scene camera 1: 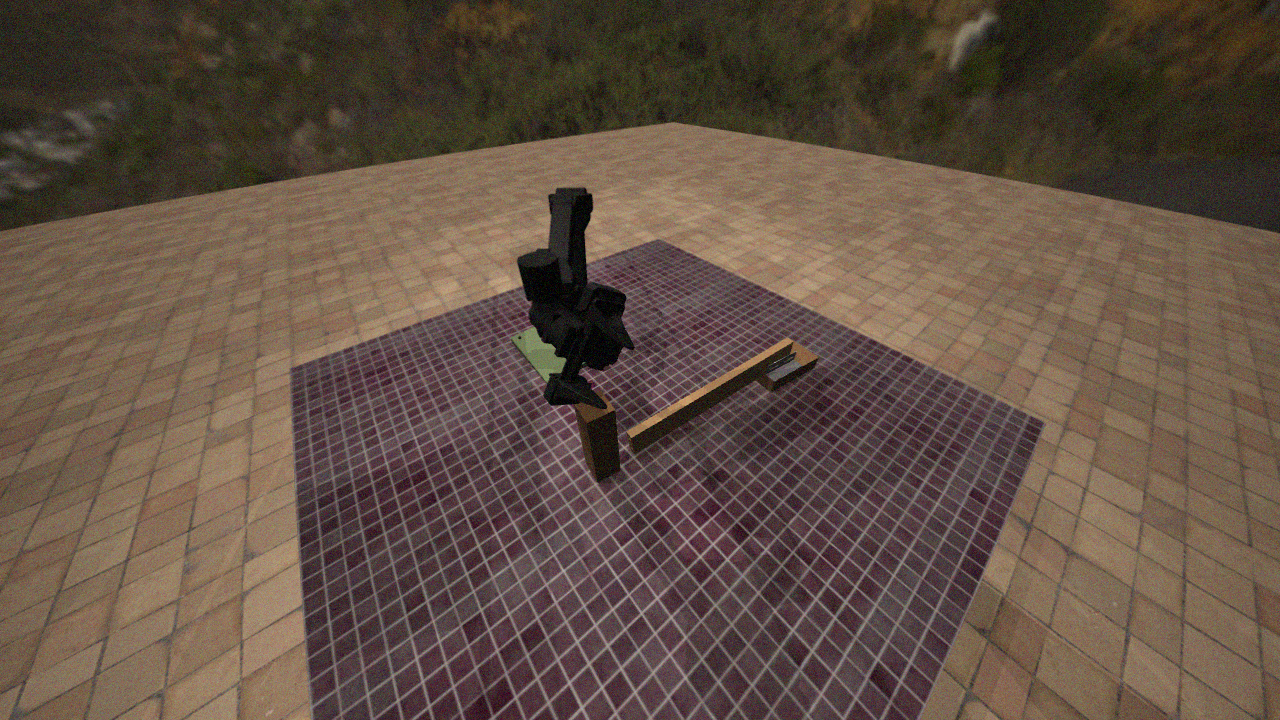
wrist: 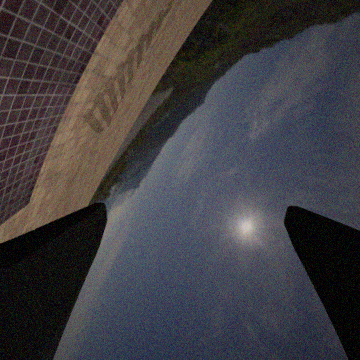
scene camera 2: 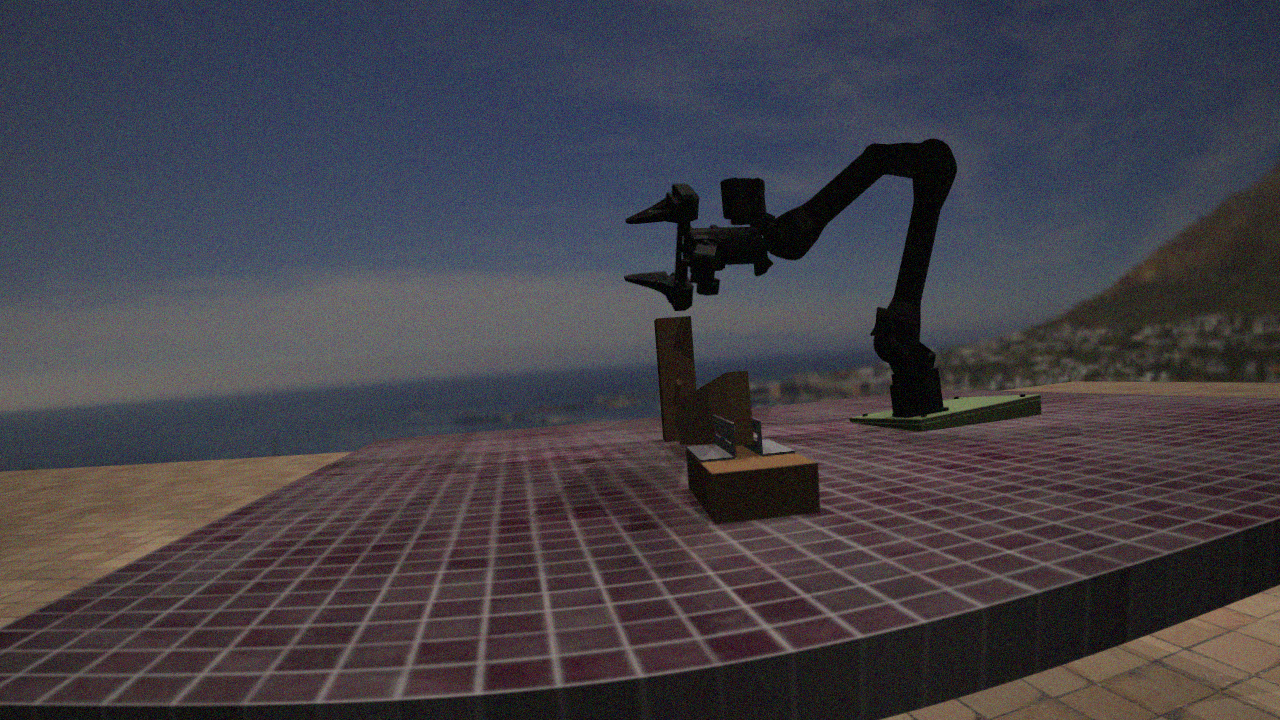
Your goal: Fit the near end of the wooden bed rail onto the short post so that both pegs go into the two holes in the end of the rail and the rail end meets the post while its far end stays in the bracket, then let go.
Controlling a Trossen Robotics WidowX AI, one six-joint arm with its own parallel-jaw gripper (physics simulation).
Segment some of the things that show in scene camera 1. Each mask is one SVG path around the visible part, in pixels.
My gripper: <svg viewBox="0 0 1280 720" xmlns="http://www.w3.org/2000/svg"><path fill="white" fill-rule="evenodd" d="M621 291L591 282L585 286L577 309L582 312L588 310L586 320L581 316L574 315L568 309L551 311L545 318L542 325L543 336L541 341L546 344L552 344L556 348L554 354L557 357L567 359L561 373L552 373L543 396L551 406L579 404L582 402L599 409L607 408L605 402L591 389L592 383L588 383L578 373L583 362L586 362L589 368L601 371L605 366L616 363L623 347L634 350L635 346L621 319L626 301L626 295Z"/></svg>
A wooden bed rail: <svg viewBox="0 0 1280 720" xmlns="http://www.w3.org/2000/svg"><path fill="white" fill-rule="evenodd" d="M794 341L789 338L782 340L626 431L632 452L634 454L638 453L765 375L770 364L790 355Z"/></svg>
